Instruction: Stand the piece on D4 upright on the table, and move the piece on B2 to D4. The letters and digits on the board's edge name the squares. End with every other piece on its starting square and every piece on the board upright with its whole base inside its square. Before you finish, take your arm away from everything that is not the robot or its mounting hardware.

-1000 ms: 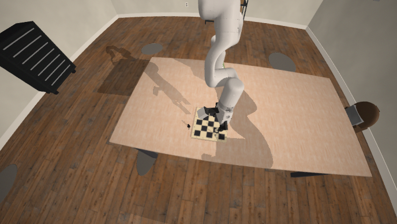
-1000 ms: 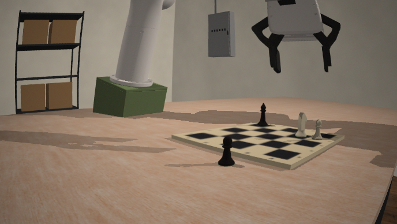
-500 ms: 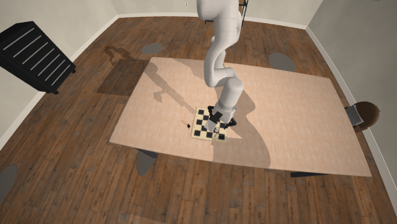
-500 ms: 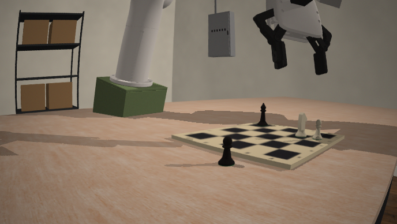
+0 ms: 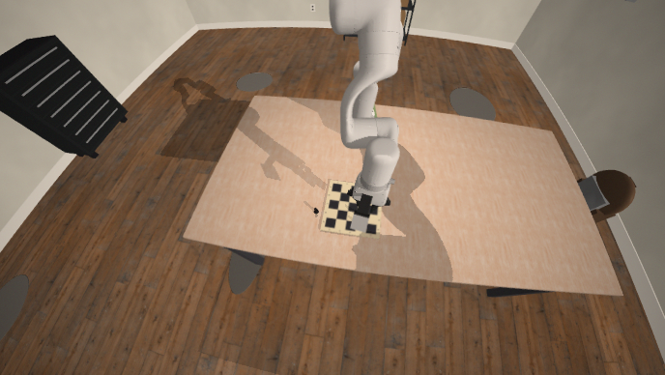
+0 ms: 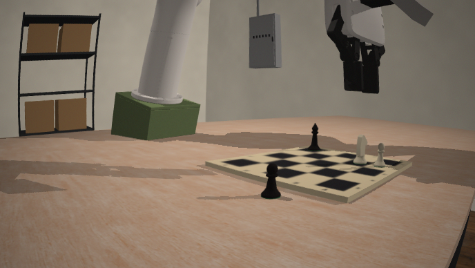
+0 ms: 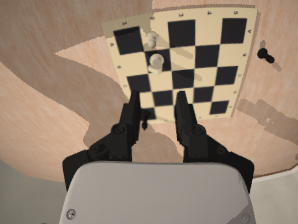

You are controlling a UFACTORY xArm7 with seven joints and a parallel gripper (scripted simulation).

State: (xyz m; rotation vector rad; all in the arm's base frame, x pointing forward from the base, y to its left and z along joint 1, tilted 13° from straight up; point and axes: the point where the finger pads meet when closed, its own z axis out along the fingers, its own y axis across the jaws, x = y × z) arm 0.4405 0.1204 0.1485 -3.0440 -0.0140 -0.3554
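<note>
The white knight is 100 mm below my hand. The rest, counted from my hand: chessboard (30 mm behind, 50 mm to the right, 120 mm below); white pawn (30 mm ahead, 10 mm to the left, 100 mm below); black bishop (120 mm behind, 20 mm to the left, 100 mm below).
</note>
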